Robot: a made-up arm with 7 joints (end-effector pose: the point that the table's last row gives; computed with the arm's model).
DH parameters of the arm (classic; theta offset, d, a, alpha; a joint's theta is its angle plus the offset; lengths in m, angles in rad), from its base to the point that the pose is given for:
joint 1: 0 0.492 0 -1.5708
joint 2: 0 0 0 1.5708
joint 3: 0 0.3 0.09 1.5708
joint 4: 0 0 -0.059 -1.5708
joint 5: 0 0.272 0 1.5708
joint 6: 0 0 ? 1.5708
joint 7: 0 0 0 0
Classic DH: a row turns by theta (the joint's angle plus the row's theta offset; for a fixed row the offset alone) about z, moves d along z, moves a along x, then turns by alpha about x.
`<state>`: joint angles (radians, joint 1 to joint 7).
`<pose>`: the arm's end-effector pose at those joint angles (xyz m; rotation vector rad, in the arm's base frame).
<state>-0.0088 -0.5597 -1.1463 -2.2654 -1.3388 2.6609 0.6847</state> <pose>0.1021 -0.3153 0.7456 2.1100 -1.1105 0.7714</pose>
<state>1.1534 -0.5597 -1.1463 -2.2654 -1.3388 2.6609 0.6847</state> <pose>0.3299 -0.0316 0.7456 2.6583 0.2577 1.2290</pose>
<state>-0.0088 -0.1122 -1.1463 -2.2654 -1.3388 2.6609 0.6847</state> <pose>0.2015 -0.3161 0.6753 2.1420 -0.8658 0.2706</pose>
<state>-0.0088 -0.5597 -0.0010 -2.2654 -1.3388 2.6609 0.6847</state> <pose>0.2369 0.0718 0.8280 2.0019 0.2536 1.3106</pose>
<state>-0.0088 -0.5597 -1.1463 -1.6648 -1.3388 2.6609 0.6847</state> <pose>0.0124 -0.3410 0.9110 1.4609 -1.1914 1.0448</pose>
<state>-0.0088 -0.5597 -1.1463 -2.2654 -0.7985 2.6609 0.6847</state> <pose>0.0801 -0.3440 0.7644 2.1121 -1.7255 0.9732</pose>
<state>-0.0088 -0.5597 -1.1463 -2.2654 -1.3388 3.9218 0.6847</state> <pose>0.0310 -0.2485 0.7733 1.8108 -0.2543 2.1831</pose>
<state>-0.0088 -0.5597 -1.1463 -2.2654 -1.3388 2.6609 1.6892</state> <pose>0.1021 -0.3153 0.7456 1.4455 -2.1869 1.1795</pose>
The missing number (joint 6, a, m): 0.086
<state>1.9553 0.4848 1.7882 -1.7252 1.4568 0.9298 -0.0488</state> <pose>-0.3883 -0.1435 0.8245 -1.0394 1.0600 -1.7452</pose>
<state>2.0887 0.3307 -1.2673 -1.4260 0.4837 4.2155 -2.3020</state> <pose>0.1320 0.3014 0.8714 0.1830 0.5179 1.6987</pose>
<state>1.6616 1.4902 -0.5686 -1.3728 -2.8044 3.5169 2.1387</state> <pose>0.1222 0.3661 0.2281 1.1363 2.4602 0.1998</pose>
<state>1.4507 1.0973 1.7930 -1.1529 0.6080 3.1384 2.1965</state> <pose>-0.2324 0.4952 0.7467 1.2773 -0.9433 -2.2689</pose>
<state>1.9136 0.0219 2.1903 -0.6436 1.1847 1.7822 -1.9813</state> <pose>-0.1618 -0.1835 1.1191 1.6043 0.2851 0.5439</pose>
